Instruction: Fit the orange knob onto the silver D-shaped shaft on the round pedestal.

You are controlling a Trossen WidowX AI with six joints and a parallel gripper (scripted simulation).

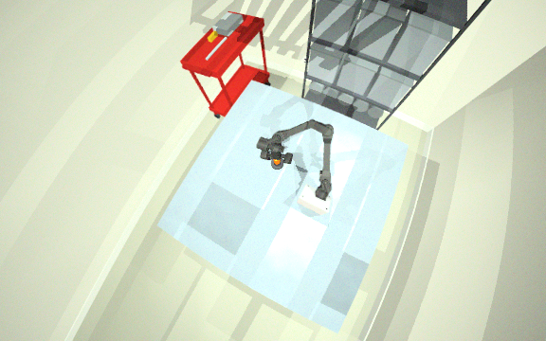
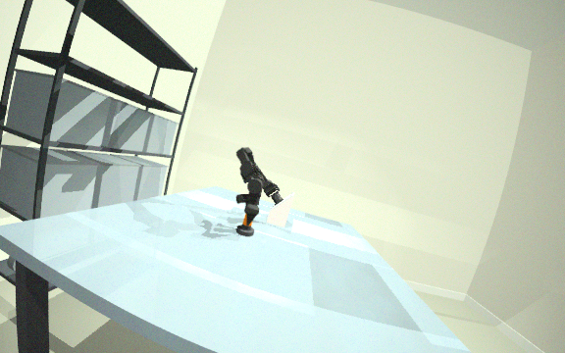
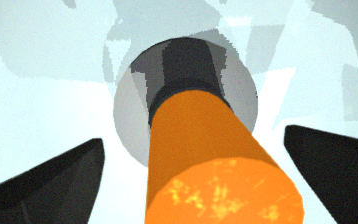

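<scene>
Right now the orange knob is 3 cm above my gripper tip. Also, from my gripper tip: dark round pedestal (2 cm below).
</scene>
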